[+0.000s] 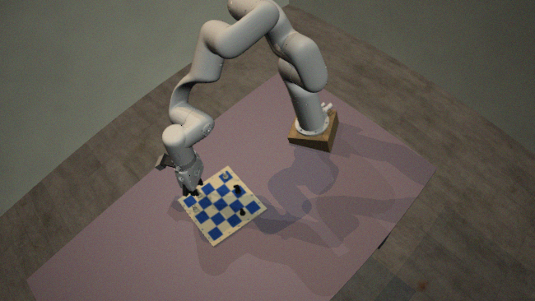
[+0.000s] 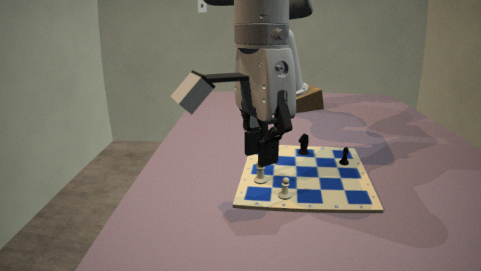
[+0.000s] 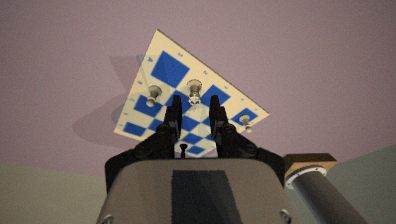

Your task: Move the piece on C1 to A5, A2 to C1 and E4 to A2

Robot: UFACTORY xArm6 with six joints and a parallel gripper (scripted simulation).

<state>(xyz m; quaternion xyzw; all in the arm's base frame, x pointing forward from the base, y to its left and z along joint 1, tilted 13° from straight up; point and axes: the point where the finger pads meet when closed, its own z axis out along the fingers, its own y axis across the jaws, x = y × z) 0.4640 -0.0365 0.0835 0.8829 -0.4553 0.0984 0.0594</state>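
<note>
My hand is 40 mm above the white rook. From my hand the other things lie so: black pawn (150 mm to the left, 70 mm behind, 40 mm below); chessboard (80 mm to the left, 60 mm below, 40 mm behind); black knight (110 mm behind, 70 mm to the left, 40 mm below).
</note>
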